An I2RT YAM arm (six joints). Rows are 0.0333 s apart.
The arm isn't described. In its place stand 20 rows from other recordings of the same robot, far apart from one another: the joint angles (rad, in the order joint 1, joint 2, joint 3, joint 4, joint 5, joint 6), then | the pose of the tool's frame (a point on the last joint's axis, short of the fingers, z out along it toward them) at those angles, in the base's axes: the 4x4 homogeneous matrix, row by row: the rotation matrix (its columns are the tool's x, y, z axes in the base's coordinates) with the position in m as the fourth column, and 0 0 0 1 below.
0.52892 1.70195 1.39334 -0.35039 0.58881 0.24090 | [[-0.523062, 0.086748, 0.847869, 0.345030], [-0.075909, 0.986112, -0.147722, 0.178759], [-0.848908, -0.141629, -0.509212, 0.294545], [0, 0, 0, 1]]
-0.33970 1.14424 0.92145 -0.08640 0.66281 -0.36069 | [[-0.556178, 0.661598, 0.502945, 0.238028], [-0.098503, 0.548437, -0.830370, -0.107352], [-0.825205, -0.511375, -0.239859, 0.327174], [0, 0, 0, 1]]
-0.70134 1.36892 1.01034 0.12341 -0.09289 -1.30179 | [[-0.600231, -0.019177, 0.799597, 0.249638], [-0.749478, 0.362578, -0.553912, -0.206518], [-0.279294, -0.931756, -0.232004, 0.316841], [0, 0, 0, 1]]
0.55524 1.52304 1.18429 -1.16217 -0.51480 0.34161 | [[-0.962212, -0.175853, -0.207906, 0.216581], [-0.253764, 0.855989, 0.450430, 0.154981], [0.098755, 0.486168, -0.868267, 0.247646], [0, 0, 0, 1]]
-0.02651 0.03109 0.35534 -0.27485 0.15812 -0.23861 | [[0.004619, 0.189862, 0.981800, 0.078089], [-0.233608, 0.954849, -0.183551, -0.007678], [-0.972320, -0.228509, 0.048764, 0.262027], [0, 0, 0, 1]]
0.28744 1.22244 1.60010 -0.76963 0.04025 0.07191 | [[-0.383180, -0.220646, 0.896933, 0.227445], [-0.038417, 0.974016, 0.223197, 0.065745], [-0.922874, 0.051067, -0.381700, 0.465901], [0, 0, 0, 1]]
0.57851 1.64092 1.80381 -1.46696 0.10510 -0.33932 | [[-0.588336, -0.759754, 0.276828, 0.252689], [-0.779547, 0.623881, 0.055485, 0.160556], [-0.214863, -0.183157, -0.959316, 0.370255], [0, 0, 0, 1]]
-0.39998 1.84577 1.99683 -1.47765 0.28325 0.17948 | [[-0.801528, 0.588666, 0.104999, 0.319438], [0.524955, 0.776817, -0.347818, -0.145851], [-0.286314, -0.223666, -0.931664, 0.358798], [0, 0, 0, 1]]
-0.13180 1.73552 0.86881 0.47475 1.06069 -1.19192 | [[-0.942498, -0.032375, 0.332639, 0.344935], [-0.332666, 0.186472, -0.924425, -0.077067], [-0.032099, -0.981927, -0.186519, 0.191121], [0, 0, 0, 1]]
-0.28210 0.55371 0.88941 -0.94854 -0.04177 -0.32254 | [[-0.601730, 0.057556, 0.796623, 0.093227], [-0.155334, 0.969922, -0.187408, -0.025472], [-0.783449, -0.236512, -0.574691, 0.326663], [0, 0, 0, 1]]
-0.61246 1.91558 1.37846 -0.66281 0.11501 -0.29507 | [[-0.905620, 0.357192, 0.228617, 0.316818], [0.283218, 0.910639, -0.300872, -0.227585], [-0.315657, -0.207727, -0.925856, 0.186229], [0, 0, 0, 1]]
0.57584 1.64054 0.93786 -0.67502 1.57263 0.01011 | [[-0.821468, 0.170264, 0.544243, 0.252825], [-0.533351, 0.108356, -0.838925, 0.121700], [-0.201811, -0.979423, 0.001800, 0.191752], [0, 0, 0, 1]]
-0.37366 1.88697 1.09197 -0.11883 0.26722 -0.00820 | [[-0.741302, 0.496141, 0.452012, 0.352815], [0.282155, 0.841433, -0.460846, -0.148428], [-0.608982, -0.214089, -0.763745, 0.145751], [0, 0, 0, 1]]
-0.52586 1.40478 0.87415 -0.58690 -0.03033 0.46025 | [[-0.478894, 0.784596, 0.393788, 0.230633], [0.791257, 0.580067, -0.193480, -0.132604], [-0.380227, 0.218931, -0.898608, 0.203115], [0, 0, 0, 1]]
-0.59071 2.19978 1.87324 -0.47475 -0.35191 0.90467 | [[-0.114186, 0.669000, 0.734439, 0.423233], [0.965191, 0.249806, -0.077485, -0.269039], [-0.235305, 0.700026, -0.674237, 0.228067], [0, 0, 0, 1]]
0.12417 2.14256 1.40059 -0.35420 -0.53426 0.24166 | [[-0.937739, -0.116480, 0.327227, 0.426249], [0.090522, 0.827583, 0.553997, 0.071470], [-0.335336, 0.549126, -0.765513, 0.121111], [0, 0, 0, 1]]
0.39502 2.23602 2.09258 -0.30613 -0.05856 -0.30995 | [[-0.249983, -0.534538, 0.807328, 0.490841], [-0.434120, 0.807173, 0.400013, 0.206907], [-0.865476, -0.250481, -0.433833, 0.297969], [0, 0, 0, 1]]
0.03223 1.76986 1.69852 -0.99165 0.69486 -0.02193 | [[-0.879430, 0.267208, 0.393957, 0.370682], [-0.045207, 0.776973, -0.627909, -0.010854], [-0.473876, -0.570012, -0.671214, 0.326115], [0, 0, 0, 1]]
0.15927 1.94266 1.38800 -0.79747 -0.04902 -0.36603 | [[-0.839532, -0.502680, 0.206154, 0.374479], [-0.496918, 0.863844, 0.082743, 0.061920], [-0.219678, -0.032976, -0.975015, 0.174484], [0, 0, 0, 1]]
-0.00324 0.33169 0.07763 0.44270 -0.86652 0.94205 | [[-0.493423, -0.590678, 0.638462, 0.118019], [0.525263, 0.382721, 0.760016, 0.026748], [-0.693277, 0.710370, 0.121418, 0.214167], [0, 0, 0, 1]]
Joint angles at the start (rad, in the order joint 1, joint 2, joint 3, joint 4, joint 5, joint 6):
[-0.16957 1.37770 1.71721 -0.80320 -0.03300 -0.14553]
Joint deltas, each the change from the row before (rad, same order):
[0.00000 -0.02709 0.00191 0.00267 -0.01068 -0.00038]
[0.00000 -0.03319 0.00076 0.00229 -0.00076 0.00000]
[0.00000 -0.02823 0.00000 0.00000 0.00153 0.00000]
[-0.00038 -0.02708 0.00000 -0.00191 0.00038 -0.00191]
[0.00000 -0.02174 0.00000 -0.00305 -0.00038 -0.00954]
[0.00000 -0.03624 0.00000 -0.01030 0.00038 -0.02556]
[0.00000 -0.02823 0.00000 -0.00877 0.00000 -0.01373]
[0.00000 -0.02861 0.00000 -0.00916 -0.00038 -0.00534]
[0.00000 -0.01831 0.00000 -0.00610 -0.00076 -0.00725]
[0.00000 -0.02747 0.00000 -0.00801 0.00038 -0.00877]
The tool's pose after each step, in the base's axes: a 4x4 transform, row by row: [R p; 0 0 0 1], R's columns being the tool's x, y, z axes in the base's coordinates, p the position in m. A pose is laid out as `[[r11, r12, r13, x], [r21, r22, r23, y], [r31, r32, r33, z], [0, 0, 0, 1]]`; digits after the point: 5 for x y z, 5 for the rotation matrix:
[[-0.42715, 0.06813, 0.90161, 0.26518], [-0.07423, 0.99115, -0.11007, -0.04383], [-0.90113, -0.11395, -0.41831, 0.46948], [0, 0, 0, 1]]
[[-0.39460, 0.07158, 0.91606, 0.25342], [-0.07980, 0.99052, -0.11177, -0.04178], [-0.91538, -0.11721, -0.38515, 0.47800], [0, 0, 0, 1]]
[[-0.36919, 0.07628, 0.92622, 0.24318], [-0.08416, 0.98979, -0.11506, -0.04009], [-0.92554, -0.12043, -0.35900, 0.48454], [0, 0, 0, 1]]
[[-0.34636, 0.07936, 0.93474, 0.23311], [-0.08986, 0.98903, -0.11727, -0.03847], [-0.93379, -0.12462, -0.33543, 0.49034], [0, 0, 0, 1]]
[[-0.32981, 0.07817, 0.94080, 0.22489], [-0.10226, 0.98774, -0.11792, -0.03704], [-0.93849, -0.13510, -0.31777, 0.49463], [0, 0, 0, 1]]
[[-0.30777, 0.07417, 0.94857, 0.21082], [-0.13158, 0.98406, -0.11964, -0.03464], [-0.94232, -0.16163, -0.29310, 0.50083], [0, 0, 0, 1]]
[[-0.29068, 0.07331, 0.95401, 0.19971], [-0.14818, 0.98158, -0.12057, -0.03274], [-0.94528, -0.17641, -0.27446, 0.50522], [0, 0, 0, 1]]
[[-0.27284, 0.07489, 0.95914, 0.18835], [-0.15654, 0.98022, -0.12107, -0.03077], [-0.94924, -0.18318, -0.25572, 0.50931], [0, 0, 0, 1]]
[[-0.26180, 0.07449, 0.96224, 0.18102], [-0.16563, 0.97876, -0.12083, -0.02949], [-0.95080, -0.19101, -0.24390, 0.51172], [0, 0, 0, 1]]
[[-0.24428, 0.07639, 0.96669, 0.16999], [-0.17732, 0.97656, -0.12198, -0.02761], [-0.95335, -0.20121, -0.22501, 0.51520], [0, 0, 0, 1]]

